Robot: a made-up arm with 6 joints.
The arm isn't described. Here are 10 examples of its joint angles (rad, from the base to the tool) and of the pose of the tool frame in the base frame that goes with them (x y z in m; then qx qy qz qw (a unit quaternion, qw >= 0)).
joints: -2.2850 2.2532 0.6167 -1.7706 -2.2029 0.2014
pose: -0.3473 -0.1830 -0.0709 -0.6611 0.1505 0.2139 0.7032
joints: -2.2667 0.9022 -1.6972 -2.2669 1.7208 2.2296
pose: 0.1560 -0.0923 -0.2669 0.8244 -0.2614 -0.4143 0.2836
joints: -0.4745 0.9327 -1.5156 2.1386 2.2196 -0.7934
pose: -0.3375 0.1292 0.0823 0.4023 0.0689 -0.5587 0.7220
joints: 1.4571 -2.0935 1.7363 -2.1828 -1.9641 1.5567
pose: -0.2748 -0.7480 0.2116 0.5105 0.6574 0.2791 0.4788
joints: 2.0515 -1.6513 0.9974 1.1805 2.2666 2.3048
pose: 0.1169 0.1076 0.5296 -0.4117 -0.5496 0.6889 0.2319
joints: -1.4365 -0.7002 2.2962 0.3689 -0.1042 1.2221
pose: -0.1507 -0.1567 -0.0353 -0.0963 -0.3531 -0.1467 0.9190
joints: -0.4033 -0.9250 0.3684 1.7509 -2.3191 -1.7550
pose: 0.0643 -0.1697 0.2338 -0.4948 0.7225 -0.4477 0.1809
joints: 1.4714 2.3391 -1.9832 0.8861 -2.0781 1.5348
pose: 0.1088 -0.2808 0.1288 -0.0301 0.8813 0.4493 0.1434
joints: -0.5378 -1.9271 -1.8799 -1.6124 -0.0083 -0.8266
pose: -0.2485 0.3096 -0.2534 -0.9120 -0.2456 0.1048 0.3115
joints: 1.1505 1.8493 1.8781 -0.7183 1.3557 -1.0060
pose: -0.3085 0.5469 0.2885 -0.5910 0.0564 -0.7325 0.3331
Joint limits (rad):
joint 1: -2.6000..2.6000
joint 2: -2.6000..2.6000
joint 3: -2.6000..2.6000
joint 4: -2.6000..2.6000
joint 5: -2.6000..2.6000
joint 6: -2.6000..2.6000
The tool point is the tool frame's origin. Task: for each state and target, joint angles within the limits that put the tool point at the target. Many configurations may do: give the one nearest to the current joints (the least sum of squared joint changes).
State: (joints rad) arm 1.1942 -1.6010 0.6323 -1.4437 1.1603 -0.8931
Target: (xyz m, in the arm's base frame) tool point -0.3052 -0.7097 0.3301
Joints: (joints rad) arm 1.3780 -1.9373 0.7047 -1.7153 1.2350 -0.8027
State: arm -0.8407 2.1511 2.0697 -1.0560 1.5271 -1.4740
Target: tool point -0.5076 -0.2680 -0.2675
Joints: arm -1.2409 2.3845 1.9677 -1.3750 1.4749 -2.1650
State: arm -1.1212 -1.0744 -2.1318 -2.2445 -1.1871 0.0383
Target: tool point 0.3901 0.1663 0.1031
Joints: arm -1.4649 -0.5459 -2.4395 -2.6000 -0.6865 0.1385
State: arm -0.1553 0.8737 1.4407 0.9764 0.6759 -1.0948
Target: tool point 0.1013 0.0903 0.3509
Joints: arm -0.2983 0.5438 1.6994 0.6020 0.6301 -1.5254
